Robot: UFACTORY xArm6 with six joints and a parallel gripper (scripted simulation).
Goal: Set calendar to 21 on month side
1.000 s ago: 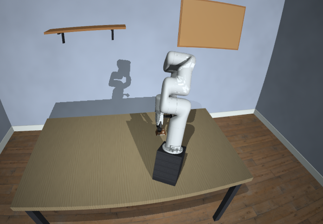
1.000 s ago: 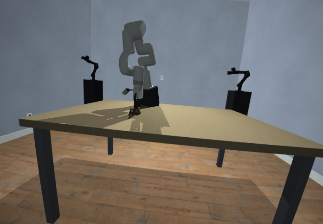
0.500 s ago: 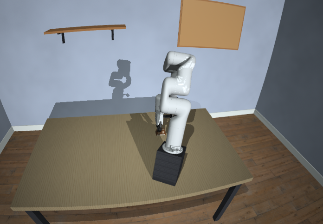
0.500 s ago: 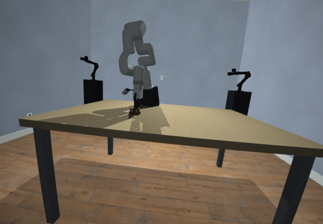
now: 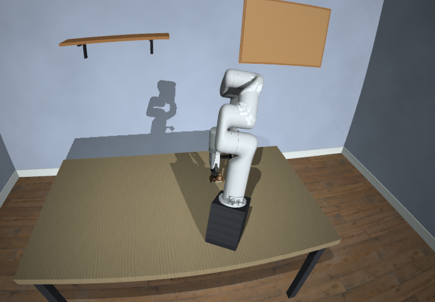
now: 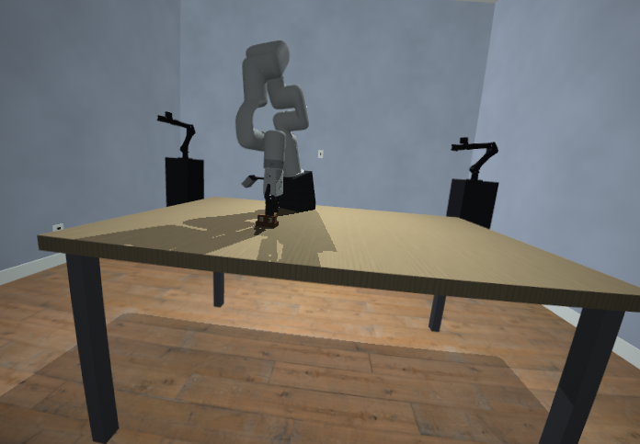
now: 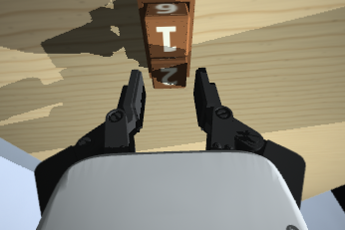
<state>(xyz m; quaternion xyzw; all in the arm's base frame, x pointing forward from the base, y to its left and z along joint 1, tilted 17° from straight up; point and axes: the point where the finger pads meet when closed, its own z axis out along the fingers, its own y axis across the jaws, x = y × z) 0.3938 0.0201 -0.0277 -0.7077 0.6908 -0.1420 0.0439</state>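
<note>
My gripper is now 60 mm above the brown wooden tray and 20 mm to the left of it.
</note>
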